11 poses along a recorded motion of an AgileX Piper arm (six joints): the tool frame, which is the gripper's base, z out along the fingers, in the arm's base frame.
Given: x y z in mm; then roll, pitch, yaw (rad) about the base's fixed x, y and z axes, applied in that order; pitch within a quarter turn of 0, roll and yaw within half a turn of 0.
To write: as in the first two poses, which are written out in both.
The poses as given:
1: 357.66, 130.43, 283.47, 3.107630, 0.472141, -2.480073
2: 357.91, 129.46, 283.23, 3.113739, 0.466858, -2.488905
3: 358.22, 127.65, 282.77, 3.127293, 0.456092, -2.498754
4: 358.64, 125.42, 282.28, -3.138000, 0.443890, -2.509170
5: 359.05, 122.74, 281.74, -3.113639, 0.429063, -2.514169
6: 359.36, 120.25, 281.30, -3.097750, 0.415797, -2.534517
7: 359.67, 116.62, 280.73, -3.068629, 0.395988, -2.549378
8: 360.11, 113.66, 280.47, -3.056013, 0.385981, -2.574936
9: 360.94, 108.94, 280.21, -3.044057, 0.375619, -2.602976
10: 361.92, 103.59, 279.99, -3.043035, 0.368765, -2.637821
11: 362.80, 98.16, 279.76, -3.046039, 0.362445, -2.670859
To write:
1:
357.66, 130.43, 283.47
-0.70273, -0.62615, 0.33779
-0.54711, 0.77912, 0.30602
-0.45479, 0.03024, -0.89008

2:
357.91, 129.46, 283.23
-0.70944, -0.61705, 0.34052
-0.54233, 0.78653, 0.29537
-0.45008, 0.02487, -0.89264

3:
358.22, 127.65, 282.77
-0.71858, -0.60445, 0.34392
-0.53819, 0.79654, 0.27545
-0.44044, 0.01284, -0.89769

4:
358.64, 125.42, 282.28
-0.72843, -0.58985, 0.34852
-0.53382, 0.80750, 0.25095
-0.42946, -0.00324, -0.90308

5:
359.05, 122.74, 281.74
-0.73616, -0.57742, 0.35306
-0.53385, 0.81605, 0.22151
-0.41602, -0.02542, -0.90900

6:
359.36, 120.25, 281.30
-0.75134, -0.55538, 0.35643
-0.52186, 0.83063, 0.19420
-0.40392, -0.04009, -0.91392

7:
359.67, 116.62, 280.73
-0.76550, -0.53338, 0.35987
-0.51500, 0.84319, 0.15425
-0.38572, -0.06726, -0.92016

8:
360.11, 113.66, 280.47
-0.78163, -0.50770, 0.36235
-0.49732, 0.85789, 0.12924
-0.37647, -0.07919, -0.92304

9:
360.94, 108.94, 280.21
-0.79857, -0.47984, 0.36336
-0.47719, 0.87266, 0.10369
-0.36685, -0.09059, -0.92586

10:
361.92, 103.59, 279.99
-0.81689, -0.44933, 0.36165
-0.45028, 0.88864, 0.08699
-0.36046, -0.09178, -0.92825

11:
362.80, 98.16, 279.76
-0.83333, -0.42132, 0.35783
-0.42407, 0.90251, 0.07504
-0.35456, -0.08921, -0.93077

